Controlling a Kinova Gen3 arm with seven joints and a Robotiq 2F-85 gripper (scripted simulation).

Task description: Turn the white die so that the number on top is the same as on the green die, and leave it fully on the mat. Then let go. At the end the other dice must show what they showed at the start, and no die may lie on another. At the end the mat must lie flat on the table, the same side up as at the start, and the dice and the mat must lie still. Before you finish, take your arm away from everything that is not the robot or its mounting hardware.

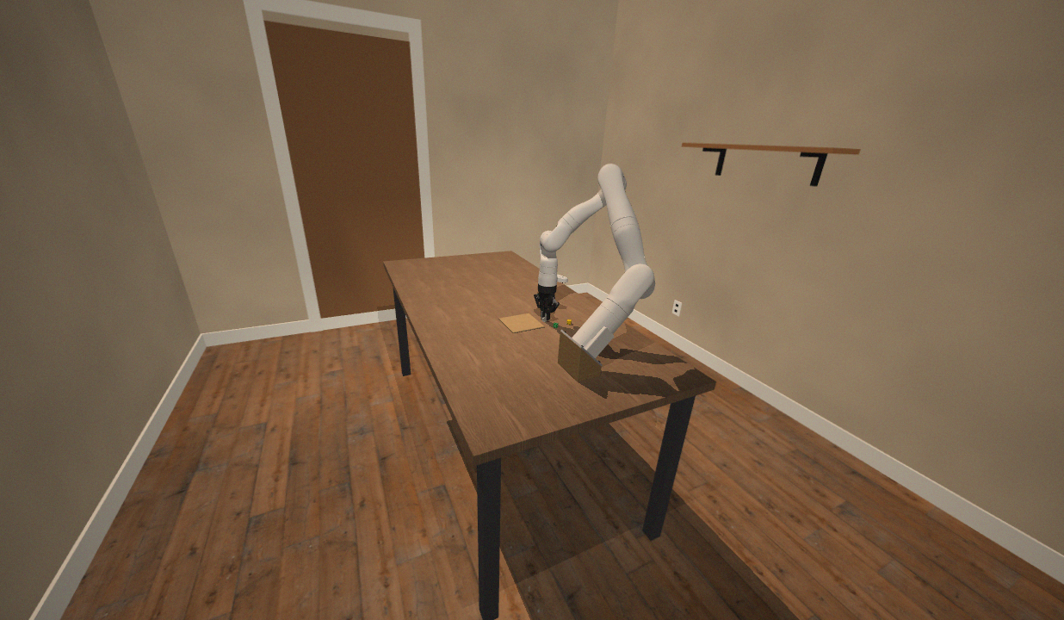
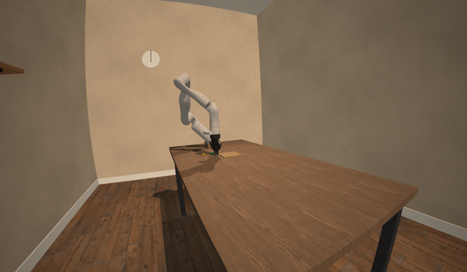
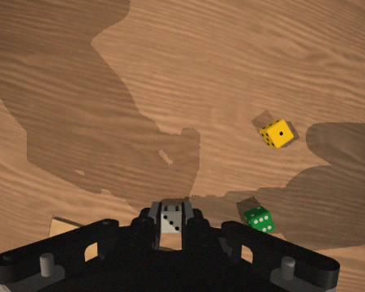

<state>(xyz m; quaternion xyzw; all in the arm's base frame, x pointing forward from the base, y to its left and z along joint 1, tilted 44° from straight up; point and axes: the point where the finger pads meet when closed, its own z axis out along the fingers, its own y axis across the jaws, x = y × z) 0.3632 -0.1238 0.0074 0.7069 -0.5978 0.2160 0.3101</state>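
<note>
Now: hand 2 cm short of the tan mat, 10 cm to the right of it and 2 cm above it. Round my hand: green die: 7 cm behind, 1 cm to the right, 2 cm below; white die: 2 cm below; yellow die: 6 cm behind, 8 cm to the right, 2 cm below.
</note>
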